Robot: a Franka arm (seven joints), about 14 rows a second.
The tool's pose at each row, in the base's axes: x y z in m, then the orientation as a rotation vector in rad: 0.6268 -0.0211 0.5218 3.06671 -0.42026 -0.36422; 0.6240 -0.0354 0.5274 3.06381 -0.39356 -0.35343; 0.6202 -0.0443 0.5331 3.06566 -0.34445 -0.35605; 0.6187 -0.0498 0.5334 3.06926 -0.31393 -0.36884; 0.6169 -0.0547 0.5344 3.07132 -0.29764 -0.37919; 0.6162 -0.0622 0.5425 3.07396 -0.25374 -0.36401
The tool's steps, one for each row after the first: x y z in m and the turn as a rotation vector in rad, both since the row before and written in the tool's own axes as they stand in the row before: -0.0001 0.0148 -0.0049 -0.00850 0.00784 -0.01568; -0.0026 0.0099 -0.0047 -0.00740 -0.00055 -0.03092; -0.0003 0.0057 0.0001 -0.00135 -0.00770 -0.02000; -0.0009 0.0052 -0.0005 -0.00025 -0.00641 -0.01079; -0.0011 0.0079 -0.0076 -0.00551 0.01062 -0.02755
